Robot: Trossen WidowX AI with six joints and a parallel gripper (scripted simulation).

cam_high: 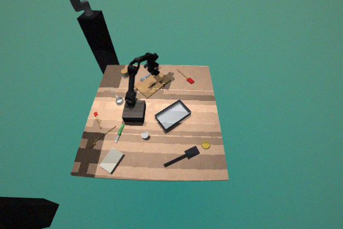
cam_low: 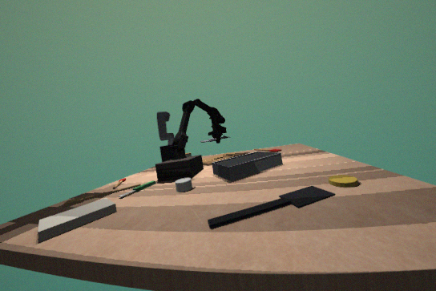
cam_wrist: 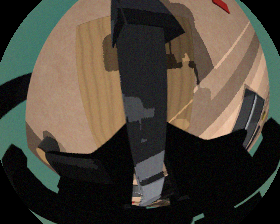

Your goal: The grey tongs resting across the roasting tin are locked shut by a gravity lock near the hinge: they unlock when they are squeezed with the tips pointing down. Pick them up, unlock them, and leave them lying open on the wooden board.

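My gripper tip is now 1 cm past the wooden board, 1 cm to the left of it and 12 cm above it. From my gripper tip the other things lie so: roasting tin (30 cm ahead, 38 cm to the right, 10 cm below); then white cylinder (9 cm ahead, 63 cm to the right, 11 cm below); then red-headed tool (36 cm ahead, 15 cm to the left, 12 cm below).
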